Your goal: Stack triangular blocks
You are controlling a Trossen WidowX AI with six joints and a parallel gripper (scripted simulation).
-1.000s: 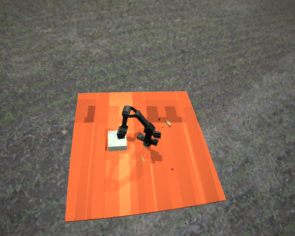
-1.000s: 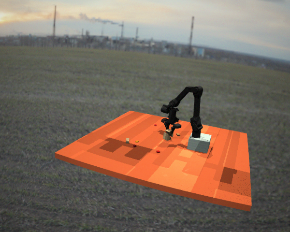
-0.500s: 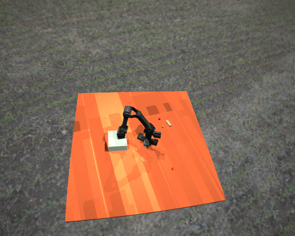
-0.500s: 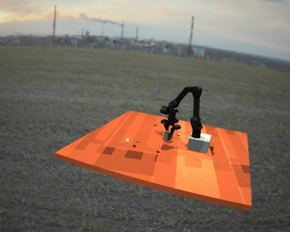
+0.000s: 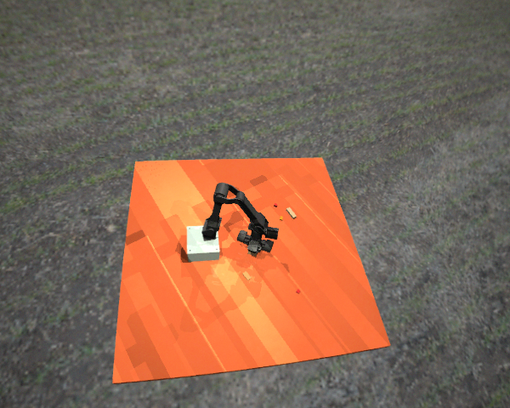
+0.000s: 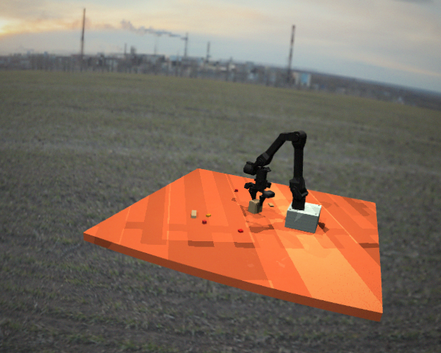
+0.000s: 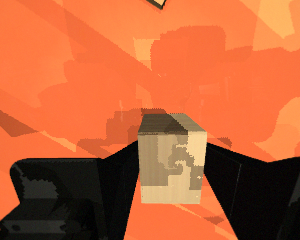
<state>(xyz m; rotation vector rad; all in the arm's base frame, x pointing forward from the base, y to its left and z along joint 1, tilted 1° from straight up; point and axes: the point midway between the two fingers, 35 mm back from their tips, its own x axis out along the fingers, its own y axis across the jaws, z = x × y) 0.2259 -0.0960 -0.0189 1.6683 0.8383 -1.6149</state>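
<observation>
Right now the tan triangular block is 1 cm above my gripper tip. Round my gripper tip: tan block 7 cm behind, 13 cm to the right, 4 cm below; tan bar 30 cm ahead, 21 cm to the left, 3 cm below; yellow cube 23 cm ahead, 19 cm to the left, 3 cm below.
</observation>
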